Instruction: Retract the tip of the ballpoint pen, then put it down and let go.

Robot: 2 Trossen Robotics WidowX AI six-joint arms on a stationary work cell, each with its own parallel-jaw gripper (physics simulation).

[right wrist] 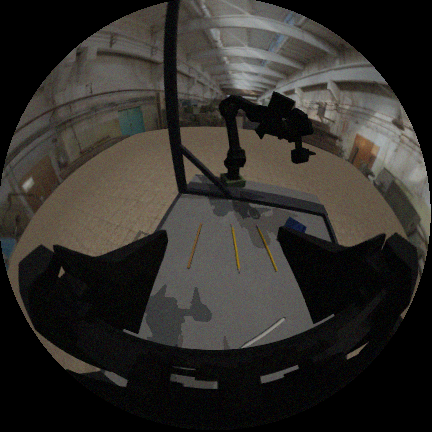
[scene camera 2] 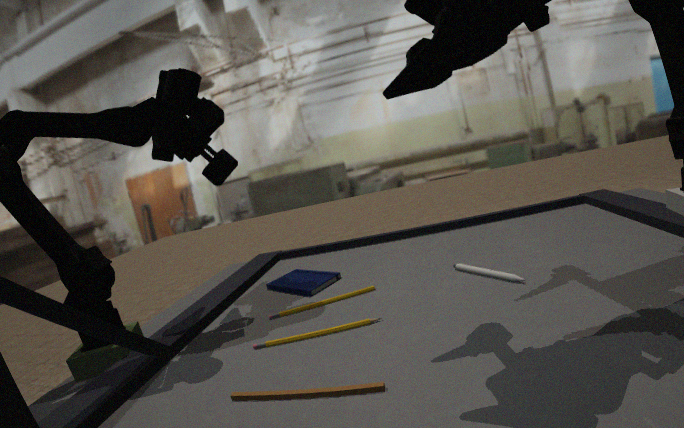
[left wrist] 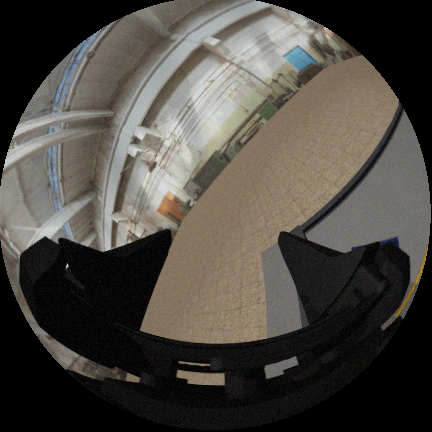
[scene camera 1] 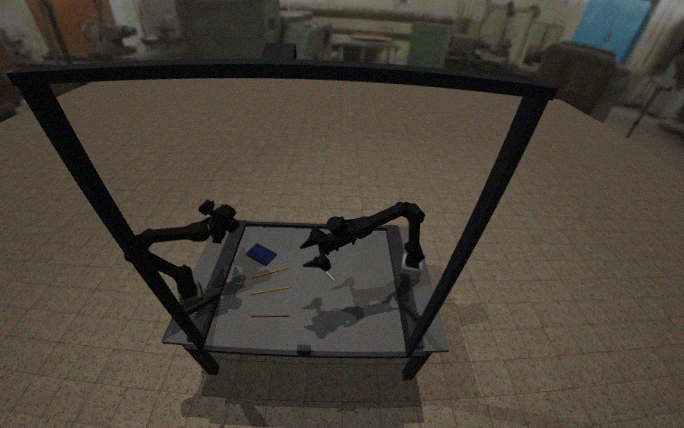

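Pixels of known places: left gripper, between the fingertips: [right wrist: 313, 141] [scene camera 2: 206, 150] [left wrist: 226, 236]; right gripper, between the fingertips: [right wrist: 223, 234] [scene camera 2: 391, 89] [scene camera 1: 301, 256]; left arm's base, origin of its link: [right wrist: 232, 176] [scene camera 1: 189, 292]; right arm's base, origin of its link: [scene camera 1: 412, 262].
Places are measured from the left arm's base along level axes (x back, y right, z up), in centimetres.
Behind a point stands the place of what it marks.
Observation:
A slim white pen [scene camera 1: 329, 276] {x -63.1, y 20.4, z -3.2 cm} [scene camera 2: 489, 273] {x -62.7, y 18.2, z -3.2 cm} [right wrist: 265, 332] {x -63.0, y 16.8, z -2.9 cm} lies flat on the grey table [scene camera 1: 277, 333] {x -29.5, y 35.4, z -4.0 cm} [scene camera 2: 423, 312] {x -49.1, y 19.1, z -4.0 cm}. In scene camera 2 its pointed end is towards the right; whether the writing tip is out is too small to tell. My right gripper [scene camera 1: 303, 255] {x -47.6, y 24.8, z 25.5 cm} [right wrist: 223, 234] {x -47.6, y 24.8, z 25.5 cm} is open and empty, hanging high above the table; the pen appears low in the right wrist view, partly hidden by the gripper's body. My left gripper [left wrist: 226, 236] {x -25.9, y -17.8, z 28.2 cm} is open and empty, raised near the table's far left edge, well away from the pen.
A blue notebook [scene camera 1: 261, 254] {x -38.0, y -8.9, z -2.8 cm} [scene camera 2: 304, 282] {x -38.0, y -7.0, z -2.8 cm} [right wrist: 296, 225] {x -36.2, y -13.4, z -2.8 cm} lies at the table's back left. Two yellow pencils [scene camera 1: 272, 272] {x -39.1, y 4.4, z -3.5 cm} [scene camera 2: 317, 333] {x -34.6, y 14.3, z -3.5 cm} and an orange-brown stick [scene camera 1: 270, 315] {x -29.9, y 26.4, z -3.4 cm} [scene camera 2: 307, 391] {x -30.0, y 26.5, z -3.3 cm} [right wrist: 195, 246] {x -30.9, y 26.6, z -3.3 cm} lie left of the pen in the scene views. A dark frame [scene camera 1: 282, 70] {x -36.9, y 50.2, z 99.2 cm} spans the cell.

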